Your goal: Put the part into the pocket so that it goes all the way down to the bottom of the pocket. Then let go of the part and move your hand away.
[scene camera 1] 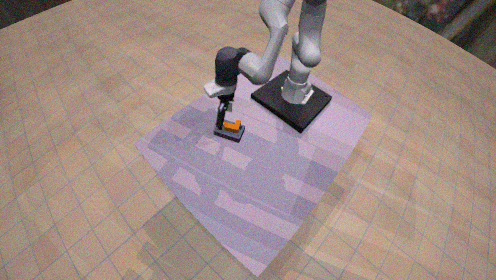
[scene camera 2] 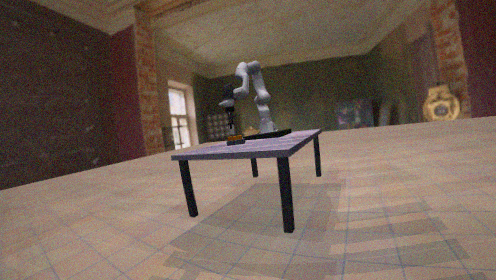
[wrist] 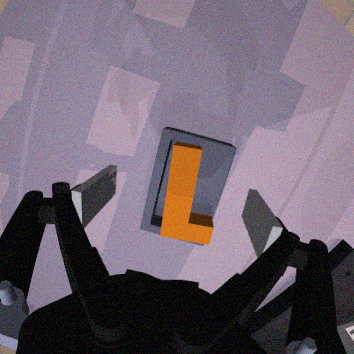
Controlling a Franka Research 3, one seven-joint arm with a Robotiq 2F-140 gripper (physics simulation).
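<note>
The orange L-shaped part [scene camera 1: 232, 126] [scene camera 2: 235, 137] [wrist: 180, 195] lies on the grey block with the pocket [scene camera 1: 230, 135] [scene camera 2: 235, 143] [wrist: 217, 150]. In the wrist view its short leg overlaps the block's lower rim, and a dark gap of the pocket shows along its left side. It stands proud of the block; whether it is tilted is hard to tell. My gripper [scene camera 1: 223, 120] [scene camera 2: 231, 125] [wrist: 179, 191] is open and empty, its fingers spread to the left and right of the block and part in the wrist view. The pocket's floor beneath the part is hidden.
The block stands on the purple patterned table top [scene camera 1: 257, 200] [scene camera 2: 225, 155]. The arm's black base plate [scene camera 1: 301, 122] [scene camera 2: 280, 133] lies behind and to the right of the block in scene camera 1.
</note>
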